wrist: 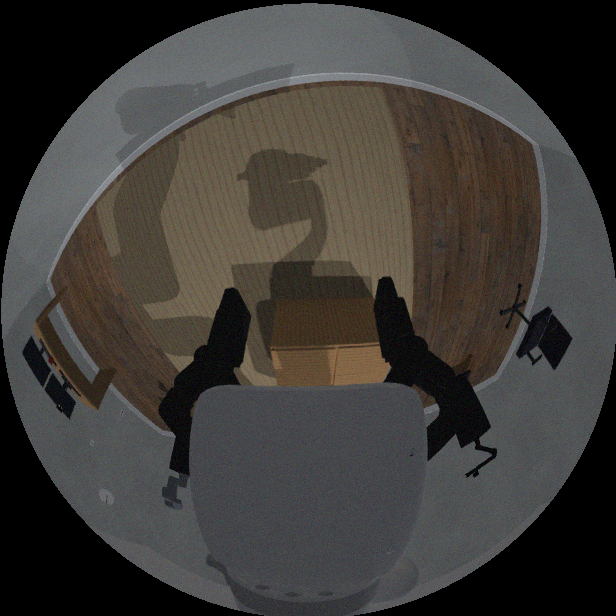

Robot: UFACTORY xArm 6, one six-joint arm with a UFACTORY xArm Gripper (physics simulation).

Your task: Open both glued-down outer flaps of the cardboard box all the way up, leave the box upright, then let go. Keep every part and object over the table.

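The cardboard box (pixel 328 341) sits upright on the light mat, straight below me in the wrist view. Its near top part is light tan with a thin seam down the middle. Its far part is darker brown and ribbed, and I cannot tell if that is a raised flap or the box side. My gripper (pixel 313 313) is open, with one black finger to the left of the box and one to the right. The fingers do not touch the box. The grey gripper body hides the box's near edge.
The light mat (pixel 275 189) lies on a wooden table (pixel 471 229) with a pale rim. Grey floor surrounds it. A shelf unit with dark items (pixel 63 362) stands left, and a black stand with a panel (pixel 540 336) stands right. The arm's shadows fall on the mat.
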